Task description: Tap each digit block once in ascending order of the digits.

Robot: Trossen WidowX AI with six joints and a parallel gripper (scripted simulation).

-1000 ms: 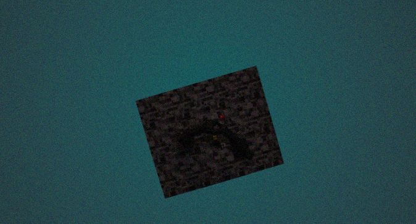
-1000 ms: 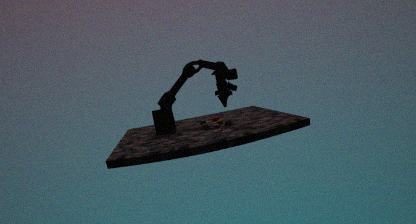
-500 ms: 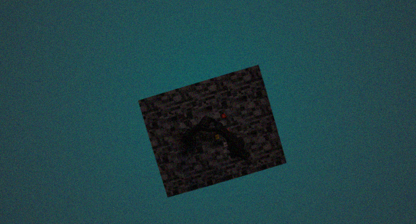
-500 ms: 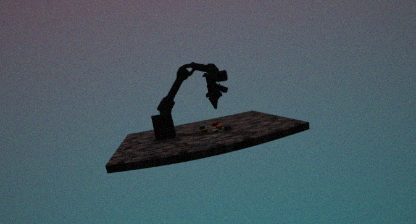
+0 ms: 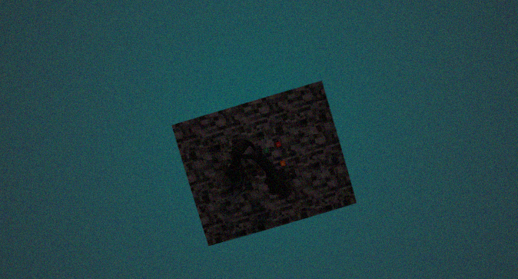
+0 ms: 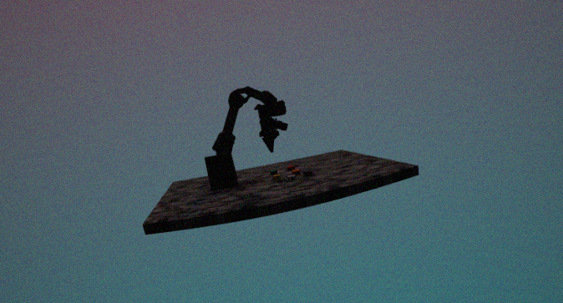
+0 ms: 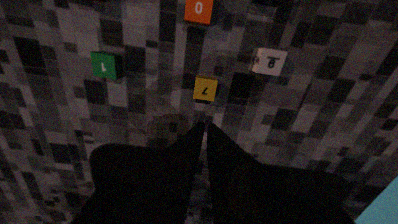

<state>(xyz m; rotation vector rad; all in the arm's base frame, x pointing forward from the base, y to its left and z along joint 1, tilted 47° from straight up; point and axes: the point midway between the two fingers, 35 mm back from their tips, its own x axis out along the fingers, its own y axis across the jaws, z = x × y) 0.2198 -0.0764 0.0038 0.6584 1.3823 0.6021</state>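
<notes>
The yellow block is 120 mm below my gripper tip. Also, from my gripper tip: green block (10 mm ahead, 140 mm to the left, 120 mm below); then white block (50 mm ahead, 80 mm to the right, 120 mm below); then orange block (100 mm ahead, 20 mm to the left, 120 mm below).
</notes>
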